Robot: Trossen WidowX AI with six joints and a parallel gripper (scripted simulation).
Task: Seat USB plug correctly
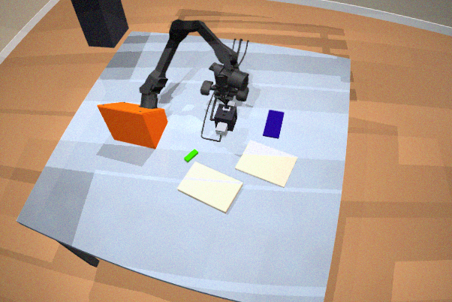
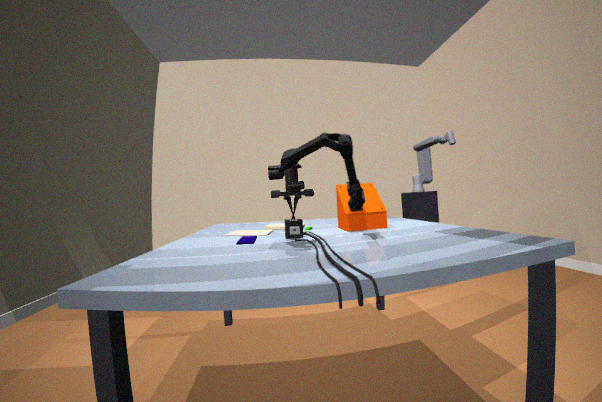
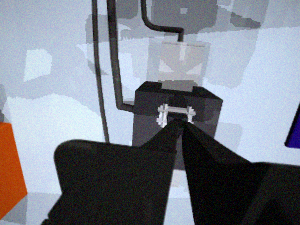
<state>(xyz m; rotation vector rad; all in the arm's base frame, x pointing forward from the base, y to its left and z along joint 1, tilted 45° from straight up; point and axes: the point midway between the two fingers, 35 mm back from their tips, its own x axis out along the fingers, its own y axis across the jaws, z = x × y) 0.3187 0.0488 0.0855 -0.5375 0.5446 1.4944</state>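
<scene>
My gripper tip is 2 cm above the USB plug. Also, from my gripper tip: green block (10 cm behind, 22 cm to the right, 10 cm below); dark blue block (20 cm ahead, 2 cm to the left, 10 cm below).
</scene>
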